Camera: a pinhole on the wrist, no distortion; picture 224 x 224 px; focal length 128.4 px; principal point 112.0 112.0 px. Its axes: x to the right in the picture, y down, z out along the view. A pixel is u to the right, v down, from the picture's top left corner.
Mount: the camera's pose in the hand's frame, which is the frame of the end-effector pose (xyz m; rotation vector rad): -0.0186 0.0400 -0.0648 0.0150 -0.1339 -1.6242
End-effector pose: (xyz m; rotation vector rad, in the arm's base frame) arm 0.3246 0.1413 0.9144 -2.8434 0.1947 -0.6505
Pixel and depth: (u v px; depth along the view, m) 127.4 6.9 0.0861
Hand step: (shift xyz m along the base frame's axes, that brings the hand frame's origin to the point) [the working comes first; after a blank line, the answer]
In the camera's frame: 0.0103 -0.0705 0.0861

-0.0835 -0.0190 -0.0626
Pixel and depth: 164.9 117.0 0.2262
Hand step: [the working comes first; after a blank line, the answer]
In the camera's frame: 0.0932 0.0088 0.2262

0.0446 0.0712 -0.1533
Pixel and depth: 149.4 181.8 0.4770
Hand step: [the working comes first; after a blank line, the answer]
In the camera's frame: 0.1389 0.2593 0.4770

0.3694 0.1198 -0.2944
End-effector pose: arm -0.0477 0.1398 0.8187 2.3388 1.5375 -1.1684
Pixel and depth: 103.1 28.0 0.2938
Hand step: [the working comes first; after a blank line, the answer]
In the camera's frame: -0.0204 -0.1922 0.2938

-0.0800 -0.3164 -0.0206
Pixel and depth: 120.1 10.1 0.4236
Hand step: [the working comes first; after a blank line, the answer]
In the camera's frame: 0.0267 -0.3362 0.4236

-0.1980 -0.4747 0.0079
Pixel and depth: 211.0 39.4 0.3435
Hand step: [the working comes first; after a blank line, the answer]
In the camera's frame: 0.2648 -0.1942 0.3435

-0.3519 -0.2317 0.0315
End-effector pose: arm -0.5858 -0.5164 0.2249 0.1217 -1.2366 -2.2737
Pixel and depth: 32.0 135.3 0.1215
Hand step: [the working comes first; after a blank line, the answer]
In the camera's frame: -0.0757 0.0220 0.1215

0.0374 -0.0121 0.1285
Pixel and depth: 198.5 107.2 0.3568
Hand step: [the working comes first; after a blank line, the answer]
In the camera's frame: 0.2404 -0.0133 0.3568

-0.1042 0.3425 0.0249
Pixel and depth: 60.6 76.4 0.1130
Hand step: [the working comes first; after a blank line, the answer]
In the camera's frame: -0.0452 -0.0313 0.1130

0.0752 0.0186 0.0900
